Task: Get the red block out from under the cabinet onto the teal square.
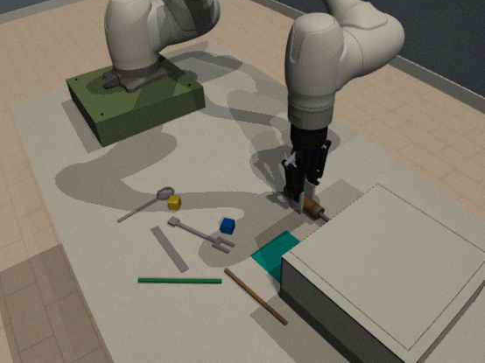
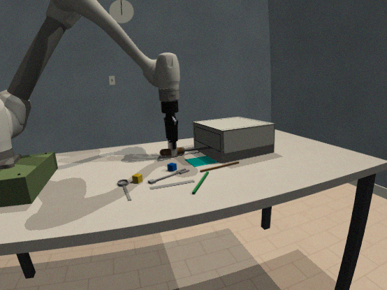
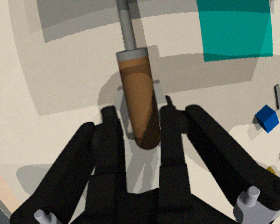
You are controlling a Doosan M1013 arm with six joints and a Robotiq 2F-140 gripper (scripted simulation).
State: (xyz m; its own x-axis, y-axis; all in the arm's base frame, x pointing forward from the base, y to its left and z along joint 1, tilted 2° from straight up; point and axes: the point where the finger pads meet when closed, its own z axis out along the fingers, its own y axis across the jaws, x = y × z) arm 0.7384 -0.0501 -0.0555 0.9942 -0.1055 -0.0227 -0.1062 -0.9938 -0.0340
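Right now the teal square is 6 cm ahead of my hand, 14 cm to the right of it and 4 cm below it. Round my hand: blue cube: 8 cm behind, 17 cm to the right, 3 cm below; grey forked tool: 12 cm behind, 22 cm to the right, 3 cm below; brown stick: 8 cm ahead, 26 cm to the right, 3 cm below.
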